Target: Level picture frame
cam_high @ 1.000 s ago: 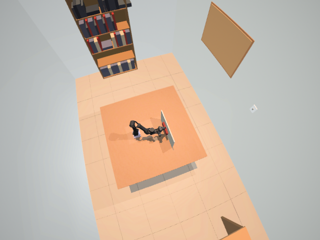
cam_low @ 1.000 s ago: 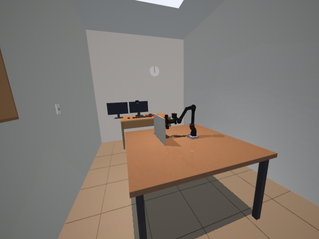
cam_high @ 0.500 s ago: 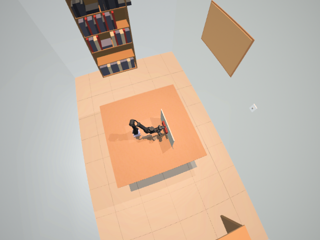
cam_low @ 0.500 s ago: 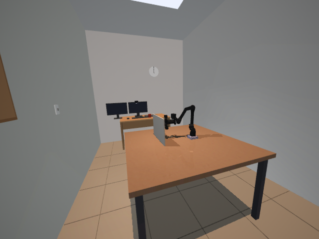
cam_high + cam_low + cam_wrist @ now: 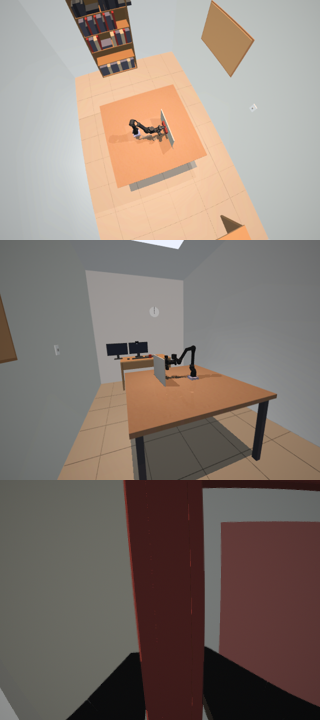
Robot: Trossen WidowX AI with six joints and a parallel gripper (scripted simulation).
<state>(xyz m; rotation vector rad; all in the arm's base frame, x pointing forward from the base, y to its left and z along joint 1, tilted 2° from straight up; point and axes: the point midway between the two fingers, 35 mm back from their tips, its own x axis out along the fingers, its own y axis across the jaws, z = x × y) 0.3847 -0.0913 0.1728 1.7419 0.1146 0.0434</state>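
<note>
The red picture frame is 5 cm below my gripper tip, 1 cm to the left of it and 1 cm ahead of it. Also, from my gripper tip: grey wall panel: 6 cm below, 2 cm ahead.
</note>
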